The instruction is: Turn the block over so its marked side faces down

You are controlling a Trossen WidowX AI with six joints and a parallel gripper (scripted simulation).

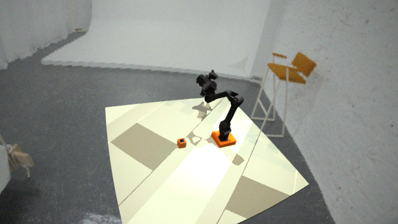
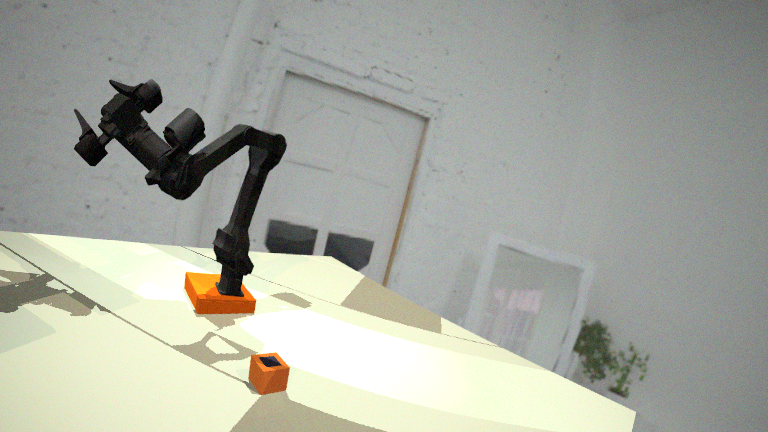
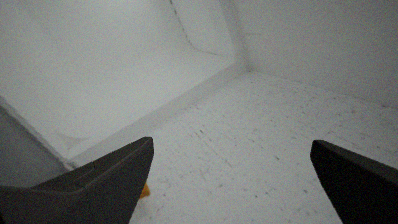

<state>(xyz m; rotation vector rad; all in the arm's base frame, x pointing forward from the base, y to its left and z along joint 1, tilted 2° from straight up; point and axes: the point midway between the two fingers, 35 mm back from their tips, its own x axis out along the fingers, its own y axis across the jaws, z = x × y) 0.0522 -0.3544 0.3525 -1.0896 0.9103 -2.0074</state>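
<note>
The orange block is 380 mm below my gripper tip, 360 mm to the left of it and 280 mm ahead of it.
</note>
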